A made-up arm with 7 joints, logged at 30 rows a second.
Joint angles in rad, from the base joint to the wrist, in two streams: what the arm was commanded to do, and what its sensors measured. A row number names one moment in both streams.
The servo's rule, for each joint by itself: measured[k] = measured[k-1] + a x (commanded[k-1-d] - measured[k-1]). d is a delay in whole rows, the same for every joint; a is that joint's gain. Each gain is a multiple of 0.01, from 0.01 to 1. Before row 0 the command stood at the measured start. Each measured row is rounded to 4 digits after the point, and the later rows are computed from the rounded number. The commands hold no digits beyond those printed.
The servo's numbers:
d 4
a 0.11 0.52 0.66 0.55 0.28 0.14 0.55
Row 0, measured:
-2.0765, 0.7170, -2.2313, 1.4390, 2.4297, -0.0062, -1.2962
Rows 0 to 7, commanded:
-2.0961, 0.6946, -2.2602, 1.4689, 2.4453, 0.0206, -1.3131
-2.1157, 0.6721, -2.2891, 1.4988, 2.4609, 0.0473, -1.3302
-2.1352, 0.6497, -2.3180, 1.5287, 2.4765, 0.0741, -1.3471
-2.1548, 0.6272, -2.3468, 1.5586, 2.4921, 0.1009, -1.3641
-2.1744, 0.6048, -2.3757, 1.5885, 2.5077, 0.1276, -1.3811
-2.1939, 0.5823, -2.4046, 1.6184, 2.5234, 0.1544, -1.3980
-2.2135, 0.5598, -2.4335, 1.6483, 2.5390, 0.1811, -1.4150
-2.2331, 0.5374, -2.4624, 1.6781, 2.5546, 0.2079, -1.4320
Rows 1 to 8, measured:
-2.0765, 0.7170, -2.2313, 1.4390, 2.4297, -0.0062, -1.2962
-2.0765, 0.7170, -2.2313, 1.4390, 2.4297, -0.0062, -1.2962
-2.0765, 0.7170, -2.2313, 1.4390, 2.4297, -0.0062, -1.2962
-2.0765, 0.7170, -2.2313, 1.4390, 2.4297, -0.0062, -1.2962
-2.0787, 0.7054, -2.2504, 1.4554, 2.4341, -0.0024, -1.3055
-2.0828, 0.6881, -2.2759, 1.4793, 2.4416, 0.0046, -1.3191
-2.0886, 0.6681, -2.3037, 1.5065, 2.4514, 0.0143, -1.3345
-2.0959, 0.6468, -2.3321, 1.5352, 2.4628, 0.0264, -1.3508

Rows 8 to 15, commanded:
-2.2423, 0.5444, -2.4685, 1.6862, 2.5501, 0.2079, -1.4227
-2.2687, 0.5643, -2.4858, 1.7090, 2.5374, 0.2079, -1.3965
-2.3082, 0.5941, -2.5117, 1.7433, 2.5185, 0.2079, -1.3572
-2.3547, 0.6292, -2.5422, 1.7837, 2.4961, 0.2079, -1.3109
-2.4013, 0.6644, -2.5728, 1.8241, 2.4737, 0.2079, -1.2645
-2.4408, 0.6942, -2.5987, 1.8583, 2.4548, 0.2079, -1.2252
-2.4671, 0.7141, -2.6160, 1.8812, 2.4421, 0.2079, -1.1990
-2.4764, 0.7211, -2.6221, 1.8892, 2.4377, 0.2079, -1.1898
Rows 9 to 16, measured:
-2.1045, 0.6250, -2.3609, 1.5645, 2.4754, 0.0406, -1.3675
-2.1143, 0.6028, -2.3897, 1.5941, 2.4888, 0.0565, -1.3843
-2.1252, 0.5804, -2.4186, 1.6239, 2.5029, 0.0739, -1.4012
-2.1371, 0.5580, -2.4475, 1.6537, 2.5174, 0.0927, -1.4181
-2.1487, 0.5509, -2.4614, 1.6716, 2.5266, 0.1088, -1.4206
-2.1619, 0.5579, -2.4775, 1.6922, 2.5296, 0.1227, -1.4073
-2.1780, 0.5767, -2.5001, 1.7203, 2.5265, 0.1346, -1.3797
-2.1974, 0.6040, -2.5279, 1.7552, 2.5180, 0.1449, -1.3419

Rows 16 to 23, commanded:
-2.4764, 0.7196, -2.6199, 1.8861, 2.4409, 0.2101, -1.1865
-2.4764, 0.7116, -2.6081, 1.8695, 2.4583, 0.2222, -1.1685
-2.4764, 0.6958, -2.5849, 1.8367, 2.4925, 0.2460, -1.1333
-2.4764, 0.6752, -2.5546, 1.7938, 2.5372, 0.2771, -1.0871
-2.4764, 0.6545, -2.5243, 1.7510, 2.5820, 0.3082, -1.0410
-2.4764, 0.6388, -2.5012, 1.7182, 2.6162, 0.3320, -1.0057
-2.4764, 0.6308, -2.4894, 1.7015, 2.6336, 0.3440, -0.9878
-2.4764, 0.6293, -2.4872, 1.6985, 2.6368, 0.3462, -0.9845
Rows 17 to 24, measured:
-2.2198, 0.6354, -2.5575, 1.7931, 2.5056, 0.1537, -1.2993
-2.2441, 0.6660, -2.5847, 1.8290, 2.4914, 0.1613, -1.2585
-2.2686, 0.6910, -2.6054, 1.8577, 2.4776, 0.1678, -1.2258
-2.2915, 0.7067, -2.6164, 1.8750, 2.4664, 0.1734, -1.2060
-2.3118, 0.7134, -2.6187, 1.8811, 2.4593, 0.1785, -1.1953
-2.3299, 0.7125, -2.6117, 1.8747, 2.4590, 0.1846, -1.1806
-2.3460, 0.7038, -2.5940, 1.8538, 2.4684, 0.1932, -1.1546
-2.3603, 0.6889, -2.5680, 1.8208, 2.4877, 0.2049, -1.1175

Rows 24 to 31, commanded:
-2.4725, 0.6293, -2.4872, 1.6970, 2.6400, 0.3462, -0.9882
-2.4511, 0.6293, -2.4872, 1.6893, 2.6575, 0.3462, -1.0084
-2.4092, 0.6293, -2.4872, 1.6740, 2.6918, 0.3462, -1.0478
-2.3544, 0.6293, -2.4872, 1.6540, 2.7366, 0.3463, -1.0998
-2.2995, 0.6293, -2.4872, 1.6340, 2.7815, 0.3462, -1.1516
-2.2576, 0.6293, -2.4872, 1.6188, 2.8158, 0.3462, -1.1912
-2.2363, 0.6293, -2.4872, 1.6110, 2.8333, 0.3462, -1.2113
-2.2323, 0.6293, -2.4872, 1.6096, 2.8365, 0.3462, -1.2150
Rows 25 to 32, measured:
-2.3731, 0.6710, -2.5392, 1.7824, 2.5141, 0.2194, -1.0754
-2.3845, 0.6543, -2.5141, 1.7471, 2.5427, 0.2352, -1.0371
-2.3946, 0.6421, -2.4978, 1.7220, 2.5682, 0.2504, -1.0100
-2.4036, 0.6354, -2.4908, 1.7091, 2.5874, 0.2638, -0.9960
-2.4112, 0.6322, -2.4884, 1.7024, 2.6021, 0.2753, -0.9917
-2.4156, 0.6307, -2.4876, 1.6952, 2.6176, 0.2852, -1.0009
-2.4149, 0.6300, -2.4873, 1.6835, 2.6384, 0.2937, -1.0267
-2.4082, 0.6296, -2.4872, 1.6673, 2.6659, 0.3011, -1.0669

